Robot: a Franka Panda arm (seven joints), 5 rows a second.
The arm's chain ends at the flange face. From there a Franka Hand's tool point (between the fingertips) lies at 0.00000 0.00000 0.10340 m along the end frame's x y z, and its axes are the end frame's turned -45 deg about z.
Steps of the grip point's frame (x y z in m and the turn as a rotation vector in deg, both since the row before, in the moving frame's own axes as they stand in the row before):
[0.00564 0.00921 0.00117 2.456 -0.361 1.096]
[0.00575 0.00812 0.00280 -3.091 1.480 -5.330]
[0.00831 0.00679 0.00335 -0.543 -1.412 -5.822]
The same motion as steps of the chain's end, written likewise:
[0.01407 0.00523 0.00127 1.481 -1.992 1.096]
[0.00389 -0.00010 0.00298 -1.139 3.232 -5.330]
[0.01166 -0.00362 0.00339 -1.382 -0.614 -5.822]

